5 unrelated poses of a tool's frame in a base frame.
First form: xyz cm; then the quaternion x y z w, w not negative.
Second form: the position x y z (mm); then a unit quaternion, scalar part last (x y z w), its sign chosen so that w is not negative. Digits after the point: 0 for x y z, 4 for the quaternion.
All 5 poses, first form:
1: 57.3, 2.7, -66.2, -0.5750, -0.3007, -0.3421, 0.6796
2: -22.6, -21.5, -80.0, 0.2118, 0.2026, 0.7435, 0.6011
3: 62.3, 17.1, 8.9, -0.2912, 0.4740, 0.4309, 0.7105
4: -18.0, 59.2, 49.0, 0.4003, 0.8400, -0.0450, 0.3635
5: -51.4, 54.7, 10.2, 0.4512, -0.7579, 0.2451, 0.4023
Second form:
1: 573, 27, -662, -0.5750, -0.3007, -0.3421, 0.6796
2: -226, -215, -800, 0.2118, 0.2026, 0.7435, 0.6011
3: 623, 171, 89, -0.2912, 0.4740, 0.4309, 0.7105
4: -180, 592, 490, 0.4003, 0.8400, -0.0450, 0.3635
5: -514, 547, 102, 0.4512, -0.7579, 0.2451, 0.4023
